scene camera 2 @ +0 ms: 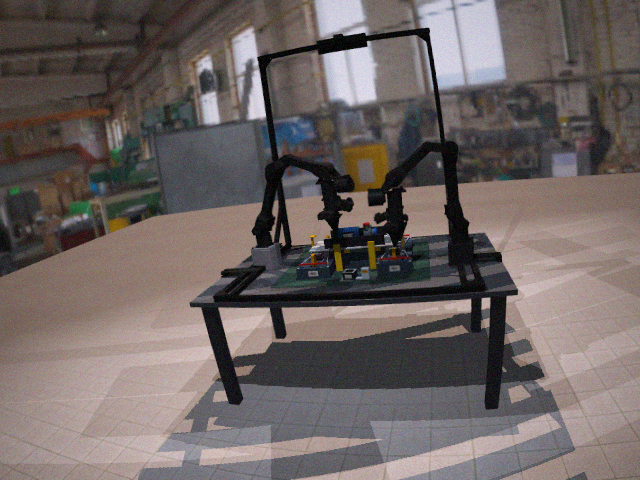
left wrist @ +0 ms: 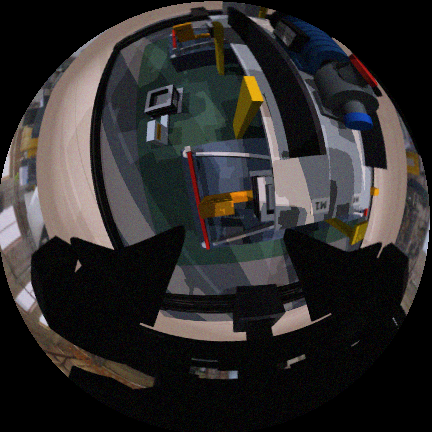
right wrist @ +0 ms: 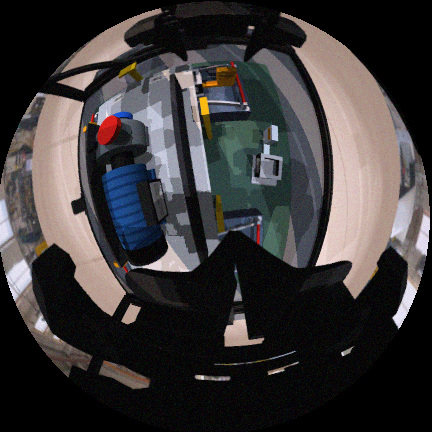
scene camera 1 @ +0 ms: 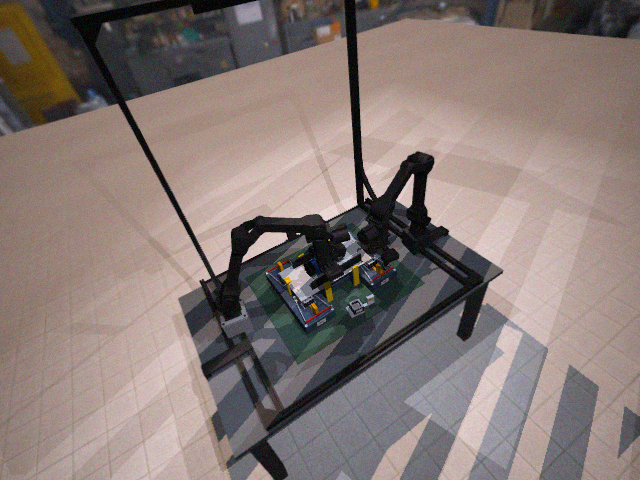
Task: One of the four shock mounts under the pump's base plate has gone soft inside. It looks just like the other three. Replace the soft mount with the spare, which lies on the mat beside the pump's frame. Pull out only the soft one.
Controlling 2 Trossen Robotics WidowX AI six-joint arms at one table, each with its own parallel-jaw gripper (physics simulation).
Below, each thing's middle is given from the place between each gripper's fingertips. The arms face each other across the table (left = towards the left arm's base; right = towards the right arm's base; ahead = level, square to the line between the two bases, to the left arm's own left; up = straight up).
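The spare mount (left wrist: 166, 100) is 80 mm below my left hand, 100 mm ahead of it and 160 mm to the right of it.
Measured from my right hand, the spare mount is 140 mm below, 80 mm to the left and 80 mm ahead.
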